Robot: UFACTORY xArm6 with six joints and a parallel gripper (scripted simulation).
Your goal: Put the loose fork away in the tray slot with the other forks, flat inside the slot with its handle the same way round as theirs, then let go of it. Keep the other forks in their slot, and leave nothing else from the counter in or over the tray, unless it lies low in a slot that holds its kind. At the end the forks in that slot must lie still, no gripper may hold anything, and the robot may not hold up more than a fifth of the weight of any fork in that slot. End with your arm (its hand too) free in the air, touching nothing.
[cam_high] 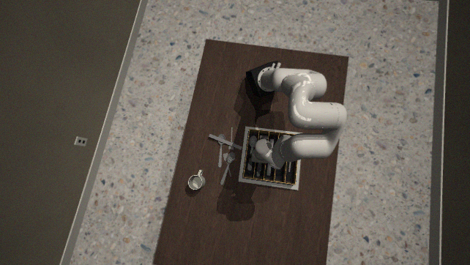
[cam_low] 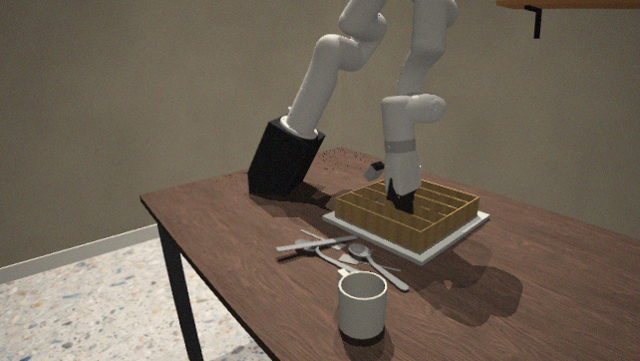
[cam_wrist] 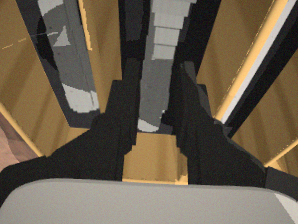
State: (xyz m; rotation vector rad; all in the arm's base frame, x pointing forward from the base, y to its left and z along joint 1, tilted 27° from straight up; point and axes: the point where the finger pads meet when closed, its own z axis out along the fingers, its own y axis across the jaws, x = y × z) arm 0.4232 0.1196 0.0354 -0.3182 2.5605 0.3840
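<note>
My gripper is now 5 cm to the right of the wooden slotted tray and 4 cm past it. The rest, counted from my hand: white mug 28 cm to the right, 26 cm ahead, 2 cm below.
</note>
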